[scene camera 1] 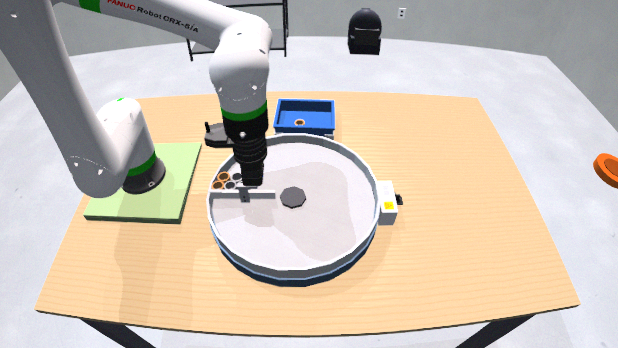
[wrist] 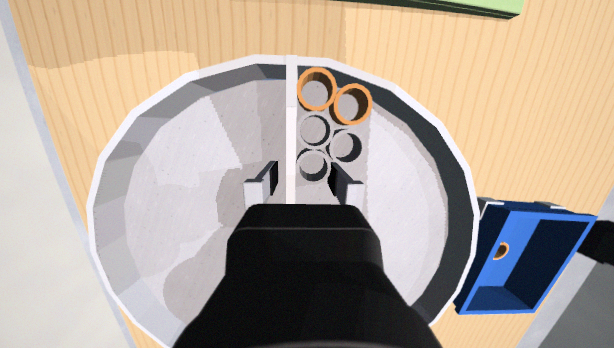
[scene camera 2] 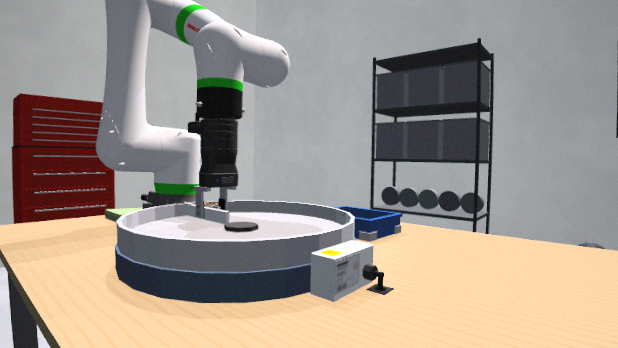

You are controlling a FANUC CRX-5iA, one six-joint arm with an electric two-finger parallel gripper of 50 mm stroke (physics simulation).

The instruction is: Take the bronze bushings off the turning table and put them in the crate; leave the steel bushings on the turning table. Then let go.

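Pixels of known places: gripper, between the fingertips: (scene camera 1: 246, 192) (wrist: 303, 172) (scene camera 2: 211, 215); arm's base, origin of its link: (scene camera 1: 142, 175).
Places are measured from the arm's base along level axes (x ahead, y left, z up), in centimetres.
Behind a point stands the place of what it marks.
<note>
Two bronze bushings (wrist: 317, 70) @(x 24.7, y -9.6, z 5.9 cm) (wrist: 353, 86) @(x 25.8, y -6.6, z 5.9 cm) stand on the turning table (scene camera 1: 295, 274) @(x 44.9, y -33.2, z 4.0 cm) (scene camera 2: 220, 256) @(x 59.0, y -27.6, z 4.1 cm) (wrist: 125, 295) @(x 48.4, y -32.2, z 5.5 cm), by its outer wall and beside the divider bar (scene camera 1: 262, 195) @(x 37.4, y -12.3, z 5.0 cm) (wrist: 291, 125) @(x 28.9, y -11.6, z 6.1 cm). Three steel bushings (wrist: 328, 131) @(x 29.4, y -8.4, z 5.0 cm) (wrist: 357, 147) @(x 30.8, y -5.5, z 4.8 cm) (wrist: 313, 176) @(x 33.8, y -9.6, z 4.4 cm) stand next to them, towards the hub. My gripper (scene camera 2: 212, 202) @(x 33.4, y -10.7, z 4.3 cm) (wrist: 303, 172) @(x 33.4, y -10.7, z 4.3 cm) is open and empty, low over the table. Its fingers are either side of the bar, beside the innermost steel bushing. One bronze bushing (scene camera 1: 299, 120) @(x 47.2, y 21.2, z 0.9 cm) (wrist: 506, 250) @(x 47.1, y 21.2, z 1.1 cm) is in the blue crate (scene camera 1: 304, 131) @(x 48.6, y 15.5, z 1.1 cm) (scene camera 2: 382, 227) @(x 57.8, y 20.2, z 0.6 cm) (wrist: 556, 217) @(x 40.2, y 23.7, z 3.1 cm). The crate's inside is hidden in scene camera 2.
The round dark hub (scene camera 1: 293, 197) @(x 44.9, y -12.6, z 4.2 cm) (scene camera 2: 241, 226) @(x 46.3, y -13.4, z 4.2 cm) is at the table's centre. A grey control box (scene camera 1: 388, 212) @(x 67.6, y -17.9, z 3.7 cm) (scene camera 2: 334, 275) @(x 70.0, y -17.9, z 1.7 cm) is at the rim. A black fixture (scene camera 1: 216, 135) stands left of the crate. The arm's base is on a green plate (scene camera 1: 175, 200) @(x 13.0, y -9.7, z 0.4 cm) (wrist: 480, 6) @(x 15.9, y 8.9, z -0.5 cm).
</note>
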